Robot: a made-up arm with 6 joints.
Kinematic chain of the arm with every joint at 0, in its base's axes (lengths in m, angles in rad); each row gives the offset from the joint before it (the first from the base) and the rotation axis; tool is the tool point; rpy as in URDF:
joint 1: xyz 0 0 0.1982 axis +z
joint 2: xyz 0 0 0 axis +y
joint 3: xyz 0.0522 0 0.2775 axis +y
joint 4: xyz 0.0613 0 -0.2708 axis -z
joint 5: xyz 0 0 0 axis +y
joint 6: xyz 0.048 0 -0.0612 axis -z
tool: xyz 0 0 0 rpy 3.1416 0 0
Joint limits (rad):
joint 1: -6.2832..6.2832
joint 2: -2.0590..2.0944
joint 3: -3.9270..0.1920
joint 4: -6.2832..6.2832
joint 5: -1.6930..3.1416
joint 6: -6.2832..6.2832
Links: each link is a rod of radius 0.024 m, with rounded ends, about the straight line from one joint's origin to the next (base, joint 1, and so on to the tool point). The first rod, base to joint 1, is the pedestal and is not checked.
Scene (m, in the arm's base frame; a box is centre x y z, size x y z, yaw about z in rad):
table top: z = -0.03
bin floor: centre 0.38 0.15 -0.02 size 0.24 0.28 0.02 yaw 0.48
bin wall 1: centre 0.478 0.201 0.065 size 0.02 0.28 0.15 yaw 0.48
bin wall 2: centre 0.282 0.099 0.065 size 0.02 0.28 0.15 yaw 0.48
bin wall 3: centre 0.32 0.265 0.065 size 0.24 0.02 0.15 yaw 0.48
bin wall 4: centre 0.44 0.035 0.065 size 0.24 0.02 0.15 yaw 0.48
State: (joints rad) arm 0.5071 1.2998 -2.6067 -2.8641 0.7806 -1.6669
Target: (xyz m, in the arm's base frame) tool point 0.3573 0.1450 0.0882
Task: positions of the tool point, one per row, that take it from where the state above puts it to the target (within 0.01 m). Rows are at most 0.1 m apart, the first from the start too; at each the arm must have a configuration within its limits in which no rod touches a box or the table.
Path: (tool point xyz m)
1: 0.5509 0.2888 0.2091
2: 0.5334 0.2659 0.2183
3: 0.5045 0.2389 0.2259
4: 0.4648 0.2089 0.2311
5: 0.4153 0.1772 0.2334
6: 0.3573 0.1450 0.2323
7: 0.3636 0.1474 0.1608
8: 0.3573 0.1450 0.0882

